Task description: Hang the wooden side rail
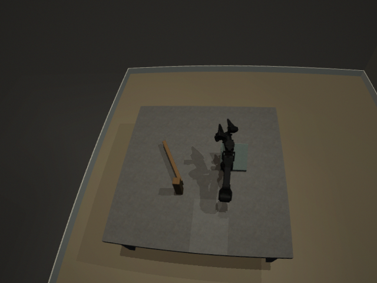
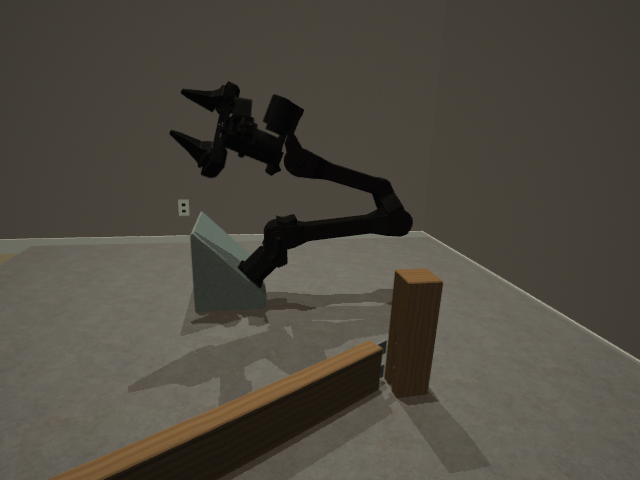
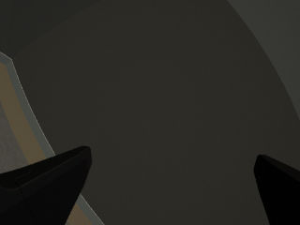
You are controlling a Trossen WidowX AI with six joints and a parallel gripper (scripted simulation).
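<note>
Right now my gripper tip is 260 mm short of the headboard post, 380 mm to the right of it and 310 mm above it.
</note>
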